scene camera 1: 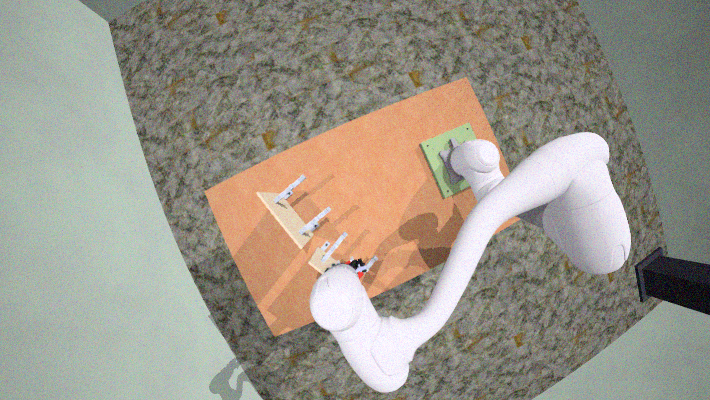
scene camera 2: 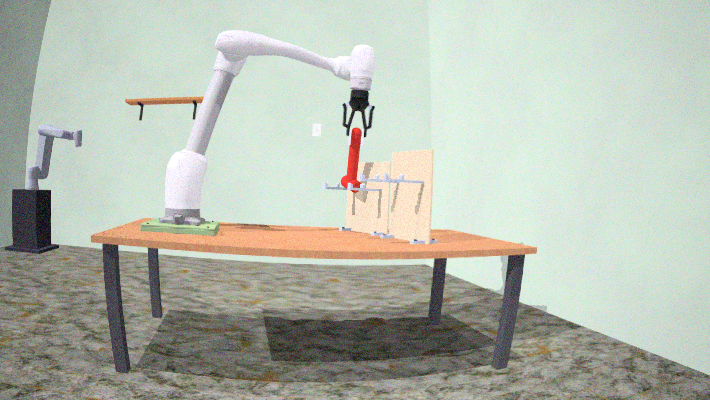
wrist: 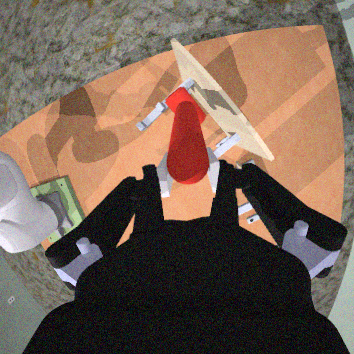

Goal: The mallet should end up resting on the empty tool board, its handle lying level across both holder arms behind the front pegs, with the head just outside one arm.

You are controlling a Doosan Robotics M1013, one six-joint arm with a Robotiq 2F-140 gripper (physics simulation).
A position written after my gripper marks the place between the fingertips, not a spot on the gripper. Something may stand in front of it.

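Observation:
My gripper (scene camera 2: 355,145), same gripper (wrist: 188,159): holding a red mallet (wrist: 187,162). Tool board (scene camera 1: 301,233) present too.

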